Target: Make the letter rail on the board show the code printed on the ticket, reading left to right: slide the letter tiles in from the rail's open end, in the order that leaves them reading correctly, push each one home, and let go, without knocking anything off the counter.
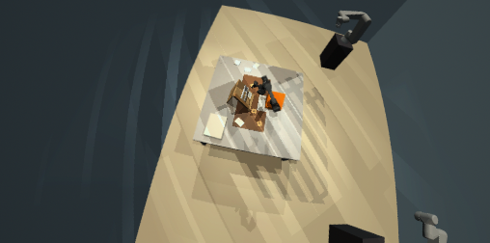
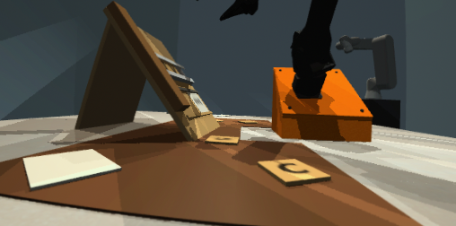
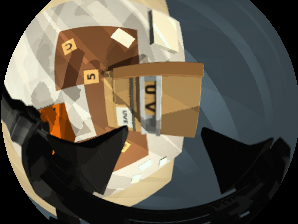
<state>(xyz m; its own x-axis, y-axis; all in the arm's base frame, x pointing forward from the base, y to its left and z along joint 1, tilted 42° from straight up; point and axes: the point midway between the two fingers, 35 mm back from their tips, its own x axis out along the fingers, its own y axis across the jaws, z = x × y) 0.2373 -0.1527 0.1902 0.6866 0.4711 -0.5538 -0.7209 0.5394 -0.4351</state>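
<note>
Right now my gripper tip is 32 cm above the e tile and 25 cm to the left of it. The rest, counted from my gripper tip: u tile: 16 cm below, 10 cm ahead, 3 cm to the left; then tan tile marked v: 16 cm below, 9 cm ahead, 2 cm to the right; then brown mat: 32 cm below, 7 cm behind, 2 cm to the right.
</note>
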